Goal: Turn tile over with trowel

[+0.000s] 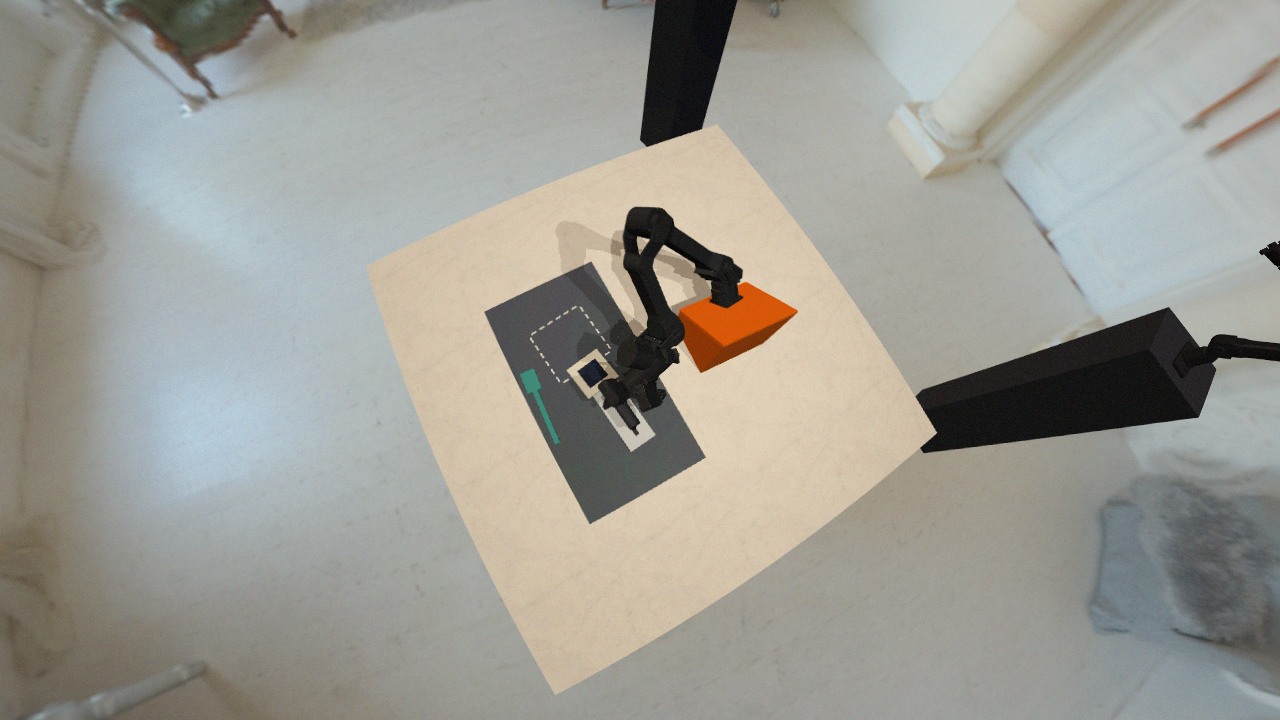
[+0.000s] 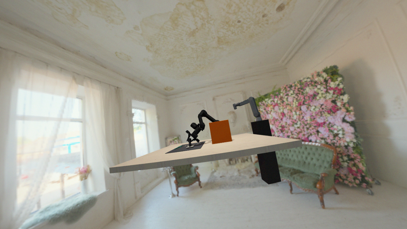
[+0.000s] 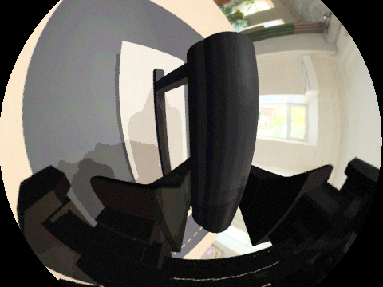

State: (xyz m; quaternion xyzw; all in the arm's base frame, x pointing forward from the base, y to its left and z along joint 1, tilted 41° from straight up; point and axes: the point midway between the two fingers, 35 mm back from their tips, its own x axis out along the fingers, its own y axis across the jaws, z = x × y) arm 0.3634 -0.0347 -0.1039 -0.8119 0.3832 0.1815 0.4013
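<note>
Right now the tile is 2 cm behind my gripper tip, 10 cm to the right of it and 5 cm below it. Round my gripper tip: teal flat tool: 13 cm ahead, 13 cm to the right, 5 cm below; then small trowel: 3 cm behind, 1 cm below; then mat: 9 cm to the right, 7 cm below.
</note>
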